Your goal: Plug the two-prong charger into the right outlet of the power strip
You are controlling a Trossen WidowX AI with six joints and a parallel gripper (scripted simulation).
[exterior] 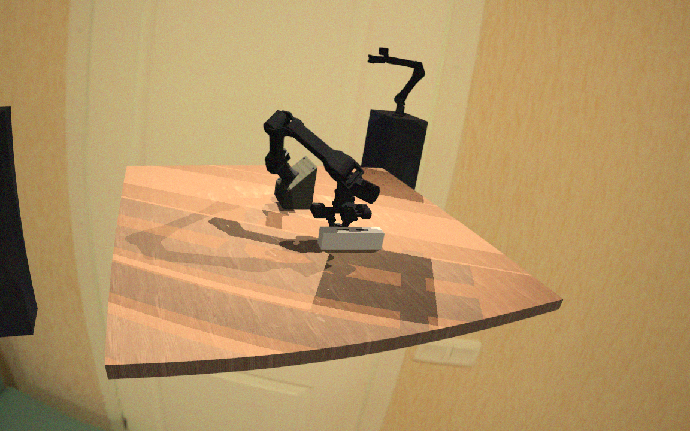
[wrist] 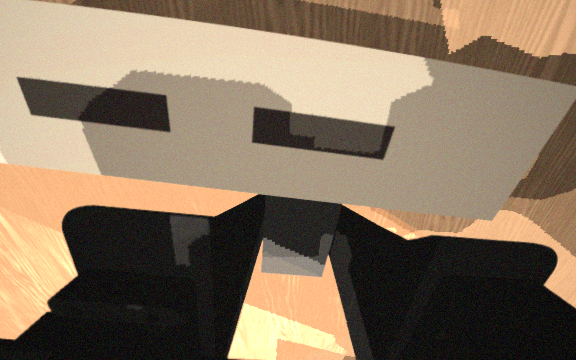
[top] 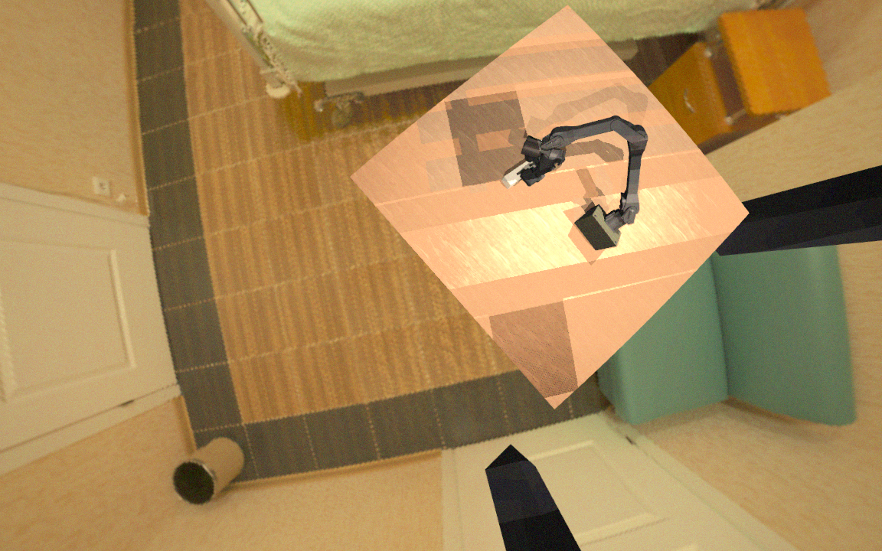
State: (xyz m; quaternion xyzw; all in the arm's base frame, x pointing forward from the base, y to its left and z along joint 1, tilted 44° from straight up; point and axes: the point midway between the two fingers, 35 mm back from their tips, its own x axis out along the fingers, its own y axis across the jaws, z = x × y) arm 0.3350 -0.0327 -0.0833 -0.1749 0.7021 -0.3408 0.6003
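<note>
My gripper tip is 20 mm short of the two-prong charger and 10 mm below it.
</note>
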